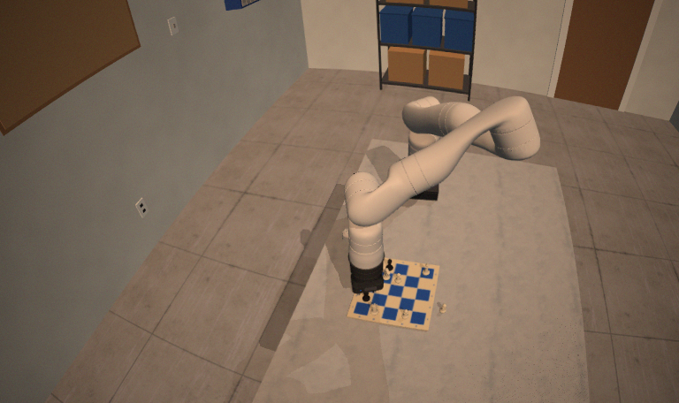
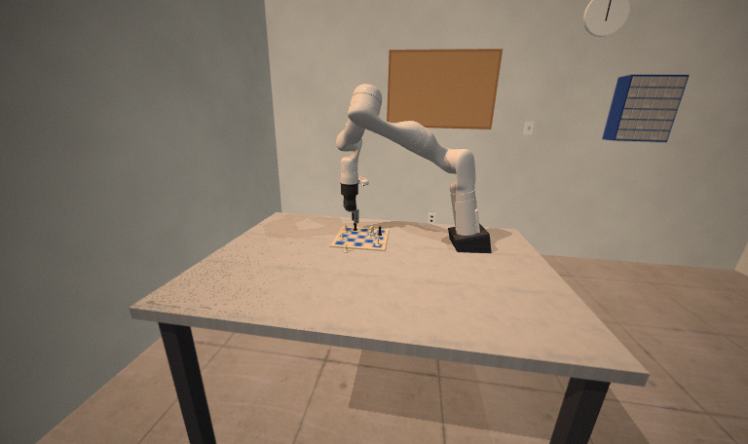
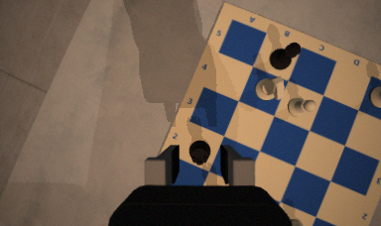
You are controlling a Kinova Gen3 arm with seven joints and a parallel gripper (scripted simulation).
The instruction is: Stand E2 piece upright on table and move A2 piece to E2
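Now: the chessboard 70 mm to the left of my hand, 60 mm below it and 50 mm behind it.
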